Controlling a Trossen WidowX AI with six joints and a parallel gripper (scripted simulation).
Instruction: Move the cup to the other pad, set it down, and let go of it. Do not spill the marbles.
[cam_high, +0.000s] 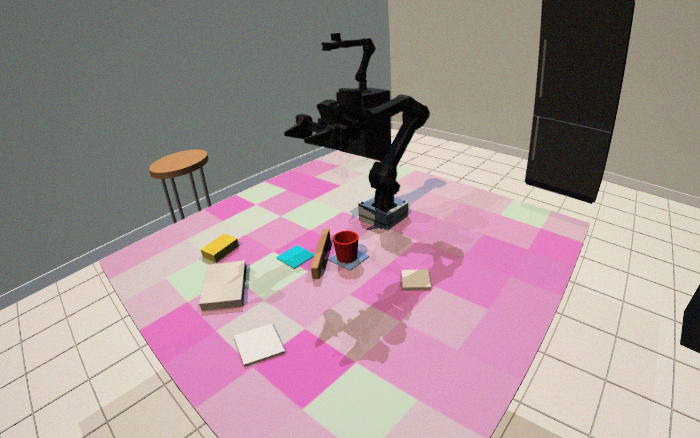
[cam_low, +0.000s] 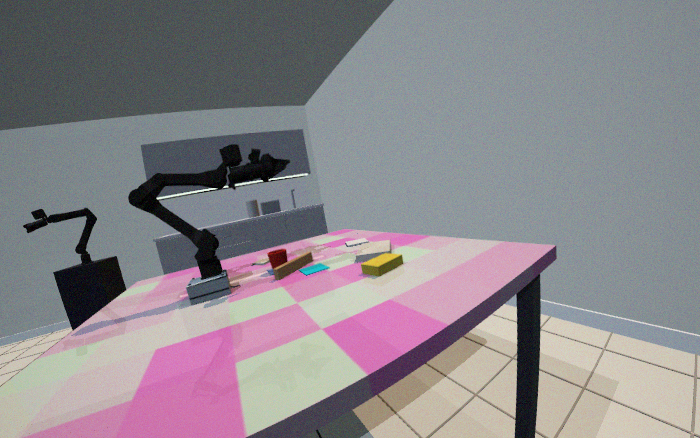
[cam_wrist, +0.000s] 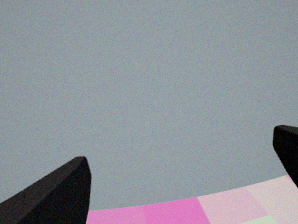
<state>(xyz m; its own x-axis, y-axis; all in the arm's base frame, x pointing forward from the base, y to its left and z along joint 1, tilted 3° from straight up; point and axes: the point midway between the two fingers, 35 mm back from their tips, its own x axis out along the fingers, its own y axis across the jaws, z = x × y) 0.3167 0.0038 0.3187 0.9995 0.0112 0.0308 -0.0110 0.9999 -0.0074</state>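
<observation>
The red cup is 100 mm behind my gripper tip, 50 mm to the left of it and 350 mm below it. Round my gripper tip: teal pad 70 mm to the right, 400 mm below; then blue pad 100 mm behind, 50 mm to the left, 400 mm below; then wooden block 50 mm behind, 10 mm to the right, 380 mm below.
</observation>
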